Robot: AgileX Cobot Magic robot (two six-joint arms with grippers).
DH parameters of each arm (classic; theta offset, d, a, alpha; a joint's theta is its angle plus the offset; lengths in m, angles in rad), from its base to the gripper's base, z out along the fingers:
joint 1: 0 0.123 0 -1.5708
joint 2: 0.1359 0 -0.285 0
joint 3: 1.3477 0 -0.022 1.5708
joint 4: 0 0.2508 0 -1.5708
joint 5: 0 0 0.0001 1.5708
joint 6: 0 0.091 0 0
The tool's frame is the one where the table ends.
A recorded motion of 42 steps. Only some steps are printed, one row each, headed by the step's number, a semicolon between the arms.
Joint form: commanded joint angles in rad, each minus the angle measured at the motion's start. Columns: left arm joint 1, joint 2, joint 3, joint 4, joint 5, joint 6; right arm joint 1, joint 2, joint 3, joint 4, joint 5, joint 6.
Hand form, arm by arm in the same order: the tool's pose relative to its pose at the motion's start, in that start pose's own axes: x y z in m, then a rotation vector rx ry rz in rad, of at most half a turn. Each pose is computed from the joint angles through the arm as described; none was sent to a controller.
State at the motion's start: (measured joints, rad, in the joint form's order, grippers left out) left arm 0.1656 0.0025 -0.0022 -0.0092 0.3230 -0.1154; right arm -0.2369 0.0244 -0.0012 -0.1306 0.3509 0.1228
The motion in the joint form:
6: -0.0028 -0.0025 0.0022 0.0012 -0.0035 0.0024; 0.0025 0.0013 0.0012 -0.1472 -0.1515 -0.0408
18: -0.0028 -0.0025 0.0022 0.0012 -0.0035 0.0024; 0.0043 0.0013 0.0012 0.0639 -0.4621 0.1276
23: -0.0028 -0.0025 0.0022 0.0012 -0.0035 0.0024; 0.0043 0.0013 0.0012 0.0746 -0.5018 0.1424
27: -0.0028 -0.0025 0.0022 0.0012 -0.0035 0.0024; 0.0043 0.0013 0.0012 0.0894 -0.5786 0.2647
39: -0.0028 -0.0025 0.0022 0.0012 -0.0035 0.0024; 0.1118 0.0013 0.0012 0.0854 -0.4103 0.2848
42: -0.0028 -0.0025 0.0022 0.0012 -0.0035 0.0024; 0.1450 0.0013 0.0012 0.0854 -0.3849 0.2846
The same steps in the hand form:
6: 0.0003 -0.0001 0.0000 0.0028 -0.0035 0.0042; -0.0137 -0.0008 -0.0008 0.0217 -0.1524 -0.1832
18: 0.0003 -0.0001 0.0000 0.0028 -0.0035 0.0042; -0.0399 0.0046 -0.0092 -0.0975 -0.4502 0.1891
23: 0.0003 -0.0001 0.0000 0.0028 -0.0035 0.0042; -0.0431 0.0046 -0.0108 -0.1083 -0.4886 0.2142
27: 0.0003 -0.0001 0.0000 0.0028 -0.0035 0.0042; -0.0492 0.0045 -0.0144 -0.1560 -0.5576 0.3478
39: 0.0003 -0.0001 0.0000 0.0028 -0.0035 0.0042; -0.0355 0.0105 -0.0079 -0.2306 -0.3716 0.3560
42: 0.0003 -0.0001 0.0000 0.0028 -0.0035 0.0042; -0.0333 0.0123 -0.0073 -0.2576 -0.3406 0.3511

